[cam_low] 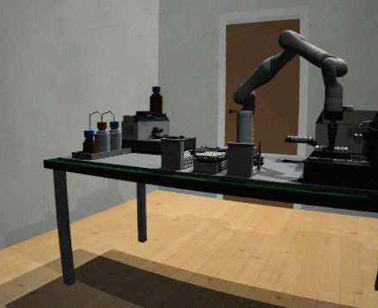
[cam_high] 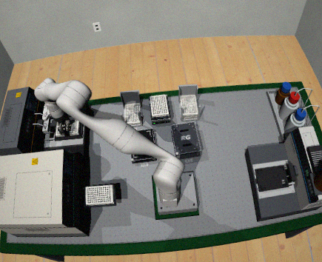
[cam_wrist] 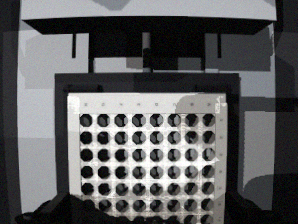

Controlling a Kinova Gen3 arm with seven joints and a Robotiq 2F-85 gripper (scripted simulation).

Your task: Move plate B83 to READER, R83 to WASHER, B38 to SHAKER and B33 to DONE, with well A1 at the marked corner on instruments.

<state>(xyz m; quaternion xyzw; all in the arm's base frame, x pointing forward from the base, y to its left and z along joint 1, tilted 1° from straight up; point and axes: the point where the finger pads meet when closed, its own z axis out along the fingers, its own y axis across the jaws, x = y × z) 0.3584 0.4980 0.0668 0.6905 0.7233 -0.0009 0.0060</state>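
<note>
The washer tray lies 3 cm below my hand. The rest, counted from my hand: dark reader tray 36 cm behind, 19 cm to the right, 1 cm below; then N6 nest 8 cm behind, 38 cm to the right, 9 cm below; then white reader housing 38 cm behind, 10 cm to the left, 12 cm above.
</note>
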